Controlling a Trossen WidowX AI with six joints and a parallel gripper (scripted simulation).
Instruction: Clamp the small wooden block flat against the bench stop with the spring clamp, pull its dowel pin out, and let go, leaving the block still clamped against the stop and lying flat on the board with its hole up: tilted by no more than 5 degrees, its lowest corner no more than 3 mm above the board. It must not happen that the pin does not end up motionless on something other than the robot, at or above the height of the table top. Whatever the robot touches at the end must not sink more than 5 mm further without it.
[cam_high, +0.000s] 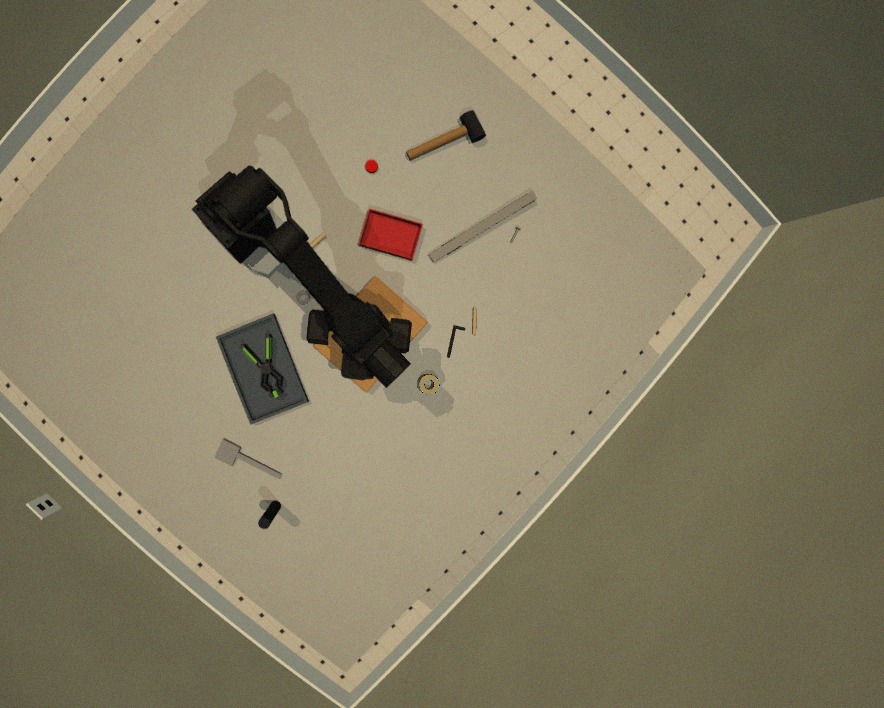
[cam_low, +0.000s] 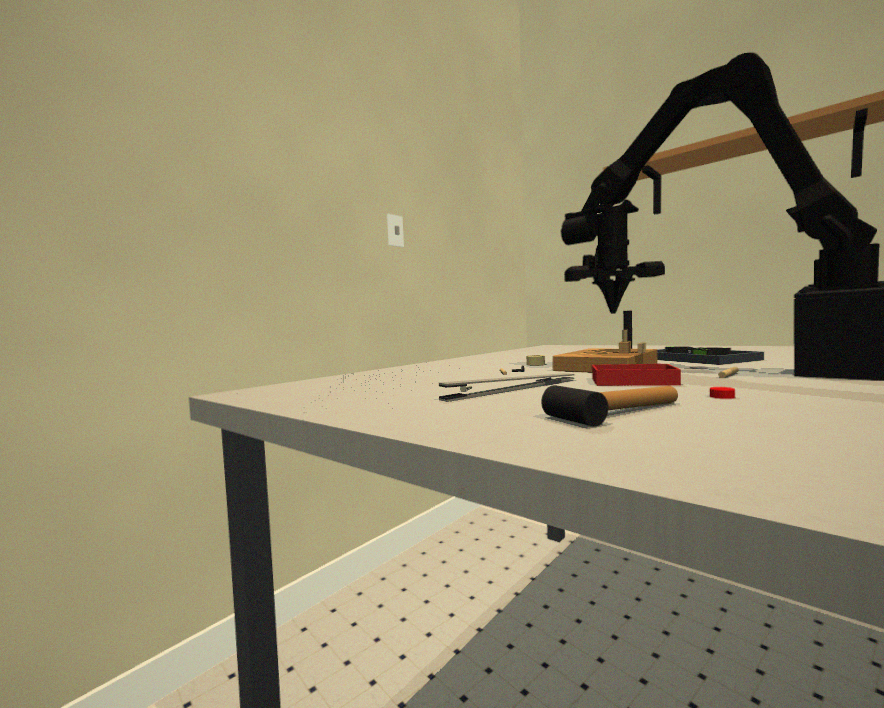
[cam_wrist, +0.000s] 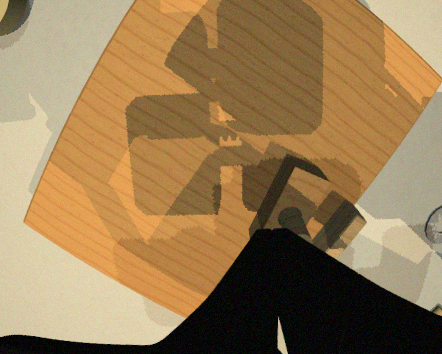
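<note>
Right now the dowel pin is 90 mm below my hand, 20 mm behind it and 10 mm to the left of it. Also, from my hand: small wooden block (110 mm below, 30 mm behind, 10 mm to the left); then wooden board (130 mm below, 10 mm ahead); then bench stop (110 mm below, 60 mm behind, 10 mm to the left).
</note>
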